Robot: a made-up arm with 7 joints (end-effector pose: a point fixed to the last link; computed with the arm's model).
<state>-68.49 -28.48 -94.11 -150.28 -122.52 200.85 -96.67</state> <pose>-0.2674 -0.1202 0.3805 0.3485 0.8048 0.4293 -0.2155</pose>
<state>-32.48 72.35 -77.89 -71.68 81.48 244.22 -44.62</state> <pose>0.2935 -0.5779 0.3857 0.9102 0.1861 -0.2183 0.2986</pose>
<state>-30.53 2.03 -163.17 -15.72 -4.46 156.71 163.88</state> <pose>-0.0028 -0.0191 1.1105 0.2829 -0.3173 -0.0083 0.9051</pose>
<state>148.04 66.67 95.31 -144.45 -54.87 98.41 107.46</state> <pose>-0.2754 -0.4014 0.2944 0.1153 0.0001 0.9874 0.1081</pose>
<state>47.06 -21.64 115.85 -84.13 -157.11 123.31 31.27</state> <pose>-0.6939 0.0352 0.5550 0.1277 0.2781 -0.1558 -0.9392</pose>
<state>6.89 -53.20 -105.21 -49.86 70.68 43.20 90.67</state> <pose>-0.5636 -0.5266 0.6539 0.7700 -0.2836 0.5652 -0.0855</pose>
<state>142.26 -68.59 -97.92 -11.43 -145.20 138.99 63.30</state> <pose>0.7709 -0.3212 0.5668 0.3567 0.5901 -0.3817 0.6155</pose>
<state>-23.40 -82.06 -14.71 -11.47 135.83 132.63 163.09</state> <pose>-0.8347 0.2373 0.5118 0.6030 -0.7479 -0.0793 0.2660</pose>
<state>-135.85 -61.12 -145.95 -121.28 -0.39 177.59 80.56</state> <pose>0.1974 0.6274 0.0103 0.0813 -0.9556 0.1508 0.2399</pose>
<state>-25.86 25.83 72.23 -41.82 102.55 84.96 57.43</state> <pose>0.5920 0.1364 0.9441 0.7143 -0.4558 -0.2011 0.4915</pose>
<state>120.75 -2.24 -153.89 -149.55 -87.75 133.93 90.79</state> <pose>0.4138 -0.1548 0.2505 0.4132 0.8242 -0.3723 0.1066</pose>
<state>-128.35 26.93 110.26 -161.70 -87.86 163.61 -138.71</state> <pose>0.3229 -0.0104 0.3676 0.2296 -0.1740 0.9562 -0.0521</pose>
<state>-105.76 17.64 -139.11 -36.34 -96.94 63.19 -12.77</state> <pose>-0.1634 0.0654 1.1432 0.1449 0.7218 0.2728 0.6194</pose>
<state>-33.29 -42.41 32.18 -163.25 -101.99 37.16 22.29</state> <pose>0.2660 -0.0645 0.4571 0.8813 0.2410 -0.2683 -0.3055</pose>
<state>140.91 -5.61 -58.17 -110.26 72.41 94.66 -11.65</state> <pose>0.1155 0.6023 0.5647 0.4438 -0.6073 -0.4970 0.4327</pose>
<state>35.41 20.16 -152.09 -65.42 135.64 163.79 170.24</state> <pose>-0.1219 -0.2714 0.9273 0.9334 0.3496 -0.0222 0.0778</pose>
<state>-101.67 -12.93 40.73 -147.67 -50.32 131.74 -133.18</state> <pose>0.3067 -0.3678 0.3719 0.1165 -0.5411 -0.7533 0.3551</pose>
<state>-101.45 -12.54 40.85 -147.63 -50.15 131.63 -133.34</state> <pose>0.3087 -0.3675 0.3700 0.1178 -0.5390 -0.7562 0.3519</pose>
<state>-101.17 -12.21 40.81 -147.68 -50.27 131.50 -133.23</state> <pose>0.3097 -0.3668 0.3676 0.1193 -0.5373 -0.7578 0.3505</pose>
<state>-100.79 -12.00 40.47 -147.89 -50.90 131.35 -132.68</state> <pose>0.3091 -0.3657 0.3646 0.1210 -0.5365 -0.7573 0.3521</pose>
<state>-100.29 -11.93 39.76 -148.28 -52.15 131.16 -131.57</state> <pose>0.3063 -0.3640 0.3608 0.1227 -0.5369 -0.7542 0.3575</pose>
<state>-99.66 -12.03 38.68 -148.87 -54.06 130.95 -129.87</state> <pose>0.3015 -0.3615 0.3562 0.1240 -0.5383 -0.7484 0.3670</pose>
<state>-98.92 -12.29 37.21 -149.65 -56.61 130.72 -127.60</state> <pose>0.2943 -0.3583 0.3510 0.1248 -0.5407 -0.7399 0.3803</pose>
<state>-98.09 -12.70 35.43 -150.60 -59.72 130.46 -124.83</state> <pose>0.2851 -0.3544 0.3453 0.1246 -0.5436 -0.7291 0.3966</pose>
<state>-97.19 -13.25 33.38 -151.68 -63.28 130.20 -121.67</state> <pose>0.2742 -0.3497 0.3394 0.1229 -0.5467 -0.7166 0.4153</pose>
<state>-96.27 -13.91 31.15 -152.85 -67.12 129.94 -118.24</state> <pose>0.2619 -0.3445 0.3336 0.1195 -0.5500 -0.7028 0.4350</pose>
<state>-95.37 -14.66 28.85 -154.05 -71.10 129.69 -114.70</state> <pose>0.2489 -0.3388 0.3281 0.1144 -0.5530 -0.6886 0.4549</pose>
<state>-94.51 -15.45 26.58 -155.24 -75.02 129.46 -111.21</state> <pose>0.2359 -0.3327 0.3230 0.1078 -0.5555 -0.6748 0.4738</pose>
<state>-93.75 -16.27 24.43 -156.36 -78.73 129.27 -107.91</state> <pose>0.2234 -0.3267 0.3188 0.1001 -0.5576 -0.6617 0.4911</pose>
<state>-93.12 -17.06 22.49 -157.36 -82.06 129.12 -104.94</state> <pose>0.2120 -0.3212 0.3154 0.0921 -0.5596 -0.6498 0.5060</pose>
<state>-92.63 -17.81 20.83 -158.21 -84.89 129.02 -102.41</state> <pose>0.2020 -0.3163 0.3129 0.0842 -0.5615 -0.6395 0.5183</pose>
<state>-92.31 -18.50 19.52 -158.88 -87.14 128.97 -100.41</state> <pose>0.1939 -0.3123 0.3116 0.0772 -0.5631 -0.6310 0.5281</pose>
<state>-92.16 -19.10 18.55 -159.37 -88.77 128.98 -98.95</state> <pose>0.1876 -0.3093 0.3111 0.0716 -0.5648 -0.6241 0.5351</pose>
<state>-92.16 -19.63 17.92 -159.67 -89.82 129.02 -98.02</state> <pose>0.1831 -0.3075 0.3117 0.0674 -0.5665 -0.6187 0.5402</pose>
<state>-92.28 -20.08 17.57 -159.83 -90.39 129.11 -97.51</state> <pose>0.1801 -0.3066 0.3130 0.0645 -0.5682 -0.6146 0.5434</pose>
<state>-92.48 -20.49 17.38 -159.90 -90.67 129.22 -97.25</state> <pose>0.1779 -0.3062 0.3147 0.0625 -0.5700 -0.6112 0.5456</pose>
